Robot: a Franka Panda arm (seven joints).
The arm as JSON. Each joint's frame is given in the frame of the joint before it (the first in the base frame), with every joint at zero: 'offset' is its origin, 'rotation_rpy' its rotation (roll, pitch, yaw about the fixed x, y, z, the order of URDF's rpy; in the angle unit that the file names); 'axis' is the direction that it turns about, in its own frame. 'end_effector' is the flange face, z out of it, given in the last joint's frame.
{
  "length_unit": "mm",
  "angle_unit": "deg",
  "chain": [
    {
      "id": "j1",
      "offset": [
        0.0,
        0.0,
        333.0
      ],
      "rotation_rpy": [
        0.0,
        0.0,
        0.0
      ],
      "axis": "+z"
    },
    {
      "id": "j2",
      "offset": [
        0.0,
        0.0,
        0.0
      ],
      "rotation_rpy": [
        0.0,
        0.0,
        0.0
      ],
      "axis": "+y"
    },
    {
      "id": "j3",
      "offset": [
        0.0,
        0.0,
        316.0
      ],
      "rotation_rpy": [
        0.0,
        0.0,
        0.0
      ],
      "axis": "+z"
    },
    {
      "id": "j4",
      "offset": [
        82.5,
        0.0,
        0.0
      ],
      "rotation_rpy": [
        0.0,
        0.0,
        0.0
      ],
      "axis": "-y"
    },
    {
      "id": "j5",
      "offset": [
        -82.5,
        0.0,
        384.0
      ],
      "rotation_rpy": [
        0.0,
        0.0,
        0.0
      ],
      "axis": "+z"
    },
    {
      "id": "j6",
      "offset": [
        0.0,
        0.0,
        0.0
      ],
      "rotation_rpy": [
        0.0,
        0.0,
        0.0
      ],
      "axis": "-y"
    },
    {
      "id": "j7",
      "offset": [
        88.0,
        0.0,
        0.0
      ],
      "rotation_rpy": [
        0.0,
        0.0,
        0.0
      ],
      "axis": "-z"
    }
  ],
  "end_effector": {
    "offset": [
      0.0,
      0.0,
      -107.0
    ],
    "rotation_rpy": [
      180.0,
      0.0,
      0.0
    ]
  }
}
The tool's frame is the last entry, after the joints.
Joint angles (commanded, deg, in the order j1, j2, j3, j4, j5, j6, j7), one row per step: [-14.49 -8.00 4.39 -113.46 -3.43 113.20 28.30]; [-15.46 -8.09 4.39 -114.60 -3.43 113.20 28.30]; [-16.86 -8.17 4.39 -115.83 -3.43 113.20 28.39]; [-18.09 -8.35 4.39 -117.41 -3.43 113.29 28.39]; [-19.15 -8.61 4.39 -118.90 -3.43 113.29 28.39]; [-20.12 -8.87 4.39 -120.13 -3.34 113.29 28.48]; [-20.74 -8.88 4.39 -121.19 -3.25 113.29 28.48]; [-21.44 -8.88 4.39 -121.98 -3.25 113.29 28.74]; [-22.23 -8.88 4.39 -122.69 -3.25 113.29 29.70]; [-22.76 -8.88 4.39 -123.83 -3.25 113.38 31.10]
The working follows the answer.
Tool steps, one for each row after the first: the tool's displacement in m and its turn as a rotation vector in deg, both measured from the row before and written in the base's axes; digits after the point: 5 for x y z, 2 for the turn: [-0.00439 -0.00839 -0.00897 0.19 1.03 -0.98]; [-0.00572 -0.01206 -0.00979 0.24 1.12 -1.50]; [-0.00683 -0.01004 -0.01164 0.29 1.28 -1.24]; [-0.00703 -0.00820 -0.01023 0.28 1.20 -1.08]; [-0.00639 -0.00725 -0.00800 0.32 0.91 -1.11]; [-0.00461 -0.00443 -0.00876 0.37 0.99 -0.67]; [-0.00419 -0.00530 -0.00655 0.23 0.74 -0.97]; [-0.00432 -0.00602 -0.00586 0.19 0.62 -1.76]; [-0.00497 -0.00337 -0.00921 0.28 0.92 -1.93]
Tool pose at each row, in the base's axes (x y z in m, rotation vector in deg; rounded; the steps above come from the unrounded poses): [0.52295 -0.09518 0.54031 167.69 -56.53 12.72]; [0.51856 -0.10357 0.53134 167.11 -57.88 11.06]; [0.51285 -0.11563 0.52155 166.23 -59.97 9.24]; [0.50602 -0.12567 0.50991 165.47 -61.66 7.18]; [0.49899 -0.13388 0.49968 164.79 -63.10 5.24]; [0.49260 -0.14113 0.49168 164.17 -64.64 3.70]; [0.48799 -0.14555 0.48292 163.81 -65.55 2.05]; [0.48380 -0.15085 0.47637 163.20 -66.87 0.81]; [0.47948 -0.15687 0.47051 162.11 -69.31 -0.27]; [0.47451 -0.16024 0.46130 160.84 -71.95 -1.83]

